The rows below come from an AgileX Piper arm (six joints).
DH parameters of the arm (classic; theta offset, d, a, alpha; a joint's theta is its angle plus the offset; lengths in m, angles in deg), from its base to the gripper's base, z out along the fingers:
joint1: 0 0.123 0 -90
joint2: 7.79 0 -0.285 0
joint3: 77.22 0 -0.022 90
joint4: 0 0.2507 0 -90
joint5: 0 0 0 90
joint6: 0 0.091 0 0
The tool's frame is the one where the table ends.
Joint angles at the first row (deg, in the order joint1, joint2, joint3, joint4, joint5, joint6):
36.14 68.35 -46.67 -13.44 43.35 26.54
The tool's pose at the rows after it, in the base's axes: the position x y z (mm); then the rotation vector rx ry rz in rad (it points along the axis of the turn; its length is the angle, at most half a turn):
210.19 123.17 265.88 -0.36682 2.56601 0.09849
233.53 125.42 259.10 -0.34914 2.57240 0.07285
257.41 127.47 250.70 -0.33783 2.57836 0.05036
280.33 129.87 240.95 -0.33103 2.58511 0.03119
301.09 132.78 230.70 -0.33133 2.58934 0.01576
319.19 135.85 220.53 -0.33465 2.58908 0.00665
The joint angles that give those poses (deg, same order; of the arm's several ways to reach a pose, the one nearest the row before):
33.85 72.83 -48.83 -14.19 41.47 25.76
31.39 77.78 -51.54 -14.57 39.56 24.78
29.20 82.88 -54.50 -14.89 37.72 23.73
27.47 87.92 -57.60 -15.24 36.15 22.93
26.23 92.61 -60.64 -15.64 34.78 22.29
25.34 96.77 -63.39 -16.01 33.38 21.79

